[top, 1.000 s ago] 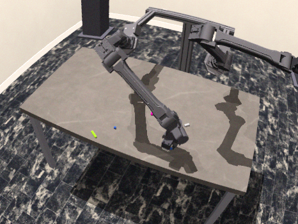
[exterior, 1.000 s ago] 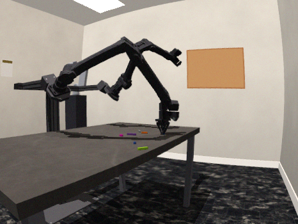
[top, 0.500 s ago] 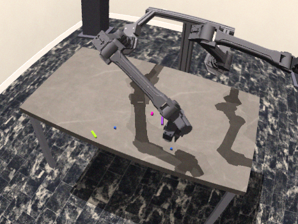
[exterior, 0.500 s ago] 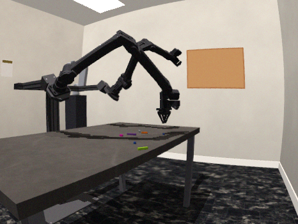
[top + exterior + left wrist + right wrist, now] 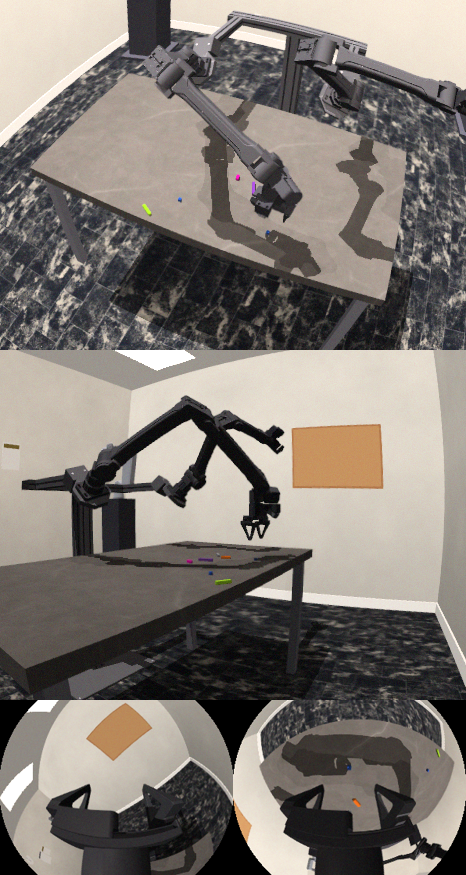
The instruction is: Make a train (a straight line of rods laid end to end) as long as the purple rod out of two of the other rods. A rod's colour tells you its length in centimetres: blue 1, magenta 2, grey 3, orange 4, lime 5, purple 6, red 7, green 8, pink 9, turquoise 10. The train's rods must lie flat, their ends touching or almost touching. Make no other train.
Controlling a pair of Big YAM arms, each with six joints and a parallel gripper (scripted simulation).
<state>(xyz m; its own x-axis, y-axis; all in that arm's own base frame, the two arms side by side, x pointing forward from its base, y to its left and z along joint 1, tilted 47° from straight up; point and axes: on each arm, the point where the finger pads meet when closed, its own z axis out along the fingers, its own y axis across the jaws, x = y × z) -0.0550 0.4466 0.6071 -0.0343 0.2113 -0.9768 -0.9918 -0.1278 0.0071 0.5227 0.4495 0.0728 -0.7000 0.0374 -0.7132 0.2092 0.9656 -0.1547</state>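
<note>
The lime rod lies 43 cm to the right of my right hand, 9 cm below it and 6 cm ahead of it. From my right hand the other things lie so: grey rod 20 cm behind, 9 cm below, 4 cm to the left; then purple rod 18 cm behind, 10 cm to the right, 9 cm below; then orange rod 13 cm behind, 9 cm below.
</note>
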